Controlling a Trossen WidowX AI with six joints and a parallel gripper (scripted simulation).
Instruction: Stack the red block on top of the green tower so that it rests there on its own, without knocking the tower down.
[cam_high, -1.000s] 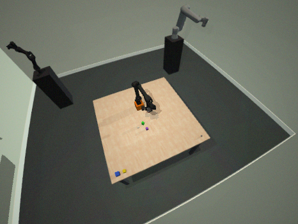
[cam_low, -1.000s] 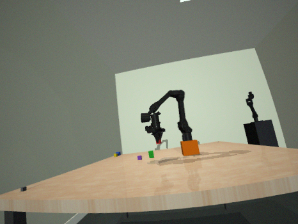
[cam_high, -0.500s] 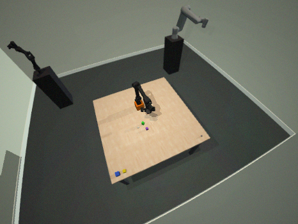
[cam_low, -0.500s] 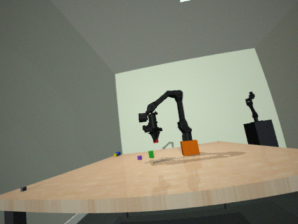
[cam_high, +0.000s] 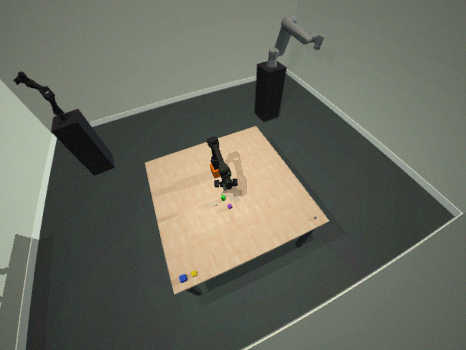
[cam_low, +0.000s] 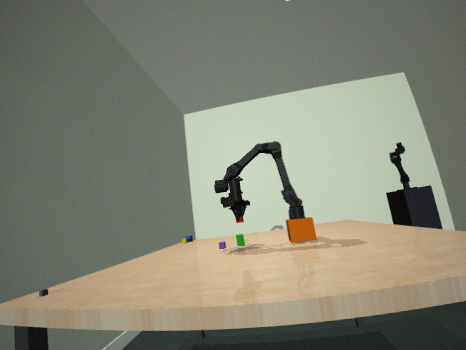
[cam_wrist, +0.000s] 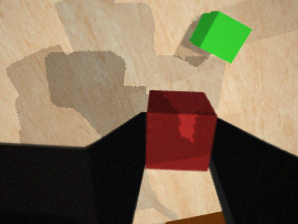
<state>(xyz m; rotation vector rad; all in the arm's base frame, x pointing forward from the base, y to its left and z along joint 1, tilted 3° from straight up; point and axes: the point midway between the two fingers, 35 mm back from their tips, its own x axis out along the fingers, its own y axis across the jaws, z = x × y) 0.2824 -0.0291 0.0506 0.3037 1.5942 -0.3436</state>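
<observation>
The white block is 30 mm ahead of my gripper tip, 130 mm to the right of it and 120 mm below it. From my gripper tip the other things lie so: red block 10 mm above; purple block 110 mm ahead, 30 mm to the right, 110 mm below; yellow block 470 mm ahead, 490 mm to the right, 110 mm below.
</observation>
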